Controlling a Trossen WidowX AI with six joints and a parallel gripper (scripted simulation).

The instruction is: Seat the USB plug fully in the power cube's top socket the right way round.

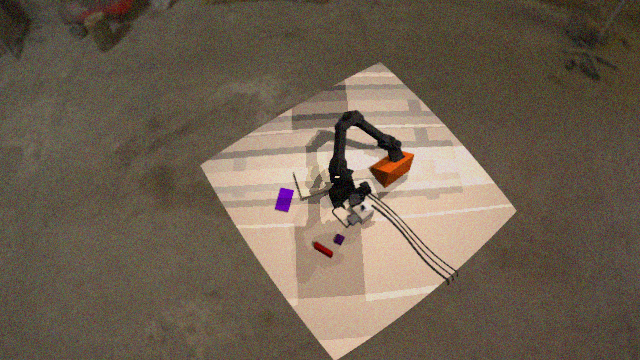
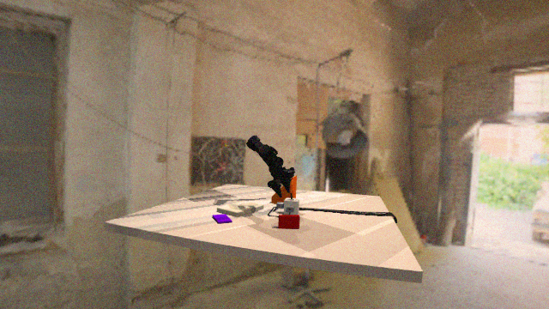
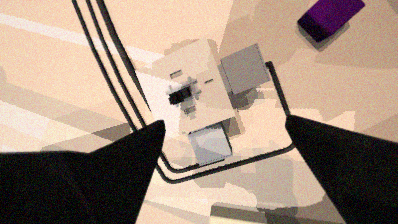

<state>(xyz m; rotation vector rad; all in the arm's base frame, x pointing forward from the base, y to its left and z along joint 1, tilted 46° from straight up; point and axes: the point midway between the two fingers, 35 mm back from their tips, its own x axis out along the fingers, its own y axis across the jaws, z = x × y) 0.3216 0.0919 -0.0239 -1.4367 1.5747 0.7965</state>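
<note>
Now: the black USB plug 3 cm to the left of my gripper tip, 3 cm behind it and 1 cm below it. The rest, counted from my gripper tip: red block (23 cm ahead, 10 cm to the left, 8 cm below); then flat pale slab (24 cm to the right, 9 cm below, 5 cm ahead); then purple cube (13 cm ahead, 9 cm to the left, 9 cm below).
</note>
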